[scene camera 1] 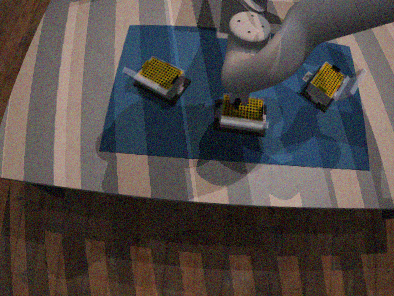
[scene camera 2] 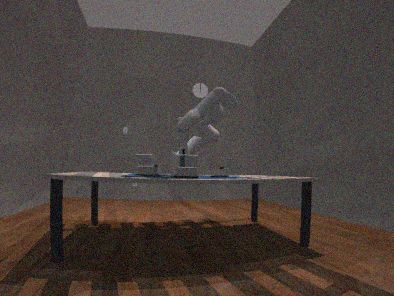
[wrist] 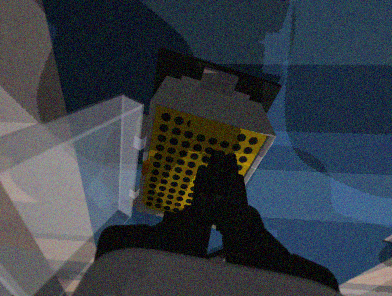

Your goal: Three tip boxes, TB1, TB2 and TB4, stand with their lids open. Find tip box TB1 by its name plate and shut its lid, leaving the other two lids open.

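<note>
The middle tip box, TB1 (scene camera 1: pixel 254 108) (wrist: pixel 172 155), stands with its clear lid (scene camera 1: pixel 242 123) (wrist: pixel 60 155) open towards the table's front edge. Its name plate is hidden in the wrist view. My gripper (scene camera 1: pixel 238 102) (wrist: pixel 218 166) is shut and empty. Its fingertips are over the yellow tip rack, on the side away from the hinges; whether they touch it I cannot tell. A left box (scene camera 1: pixel 160 73) and a right box (scene camera 1: pixel 327 78) also stand open, and their name plates are unreadable here.
The boxes stand on a blue mat (scene camera 1: pixel 155 135) on a striped table (scene camera 1: pixel 65 125) (scene camera 2: pixel 90 174). The arm (scene camera 1: pixel 280 65) (scene camera 2: pixel 197 114) reaches in from the back right and hangs over the mat behind the middle box.
</note>
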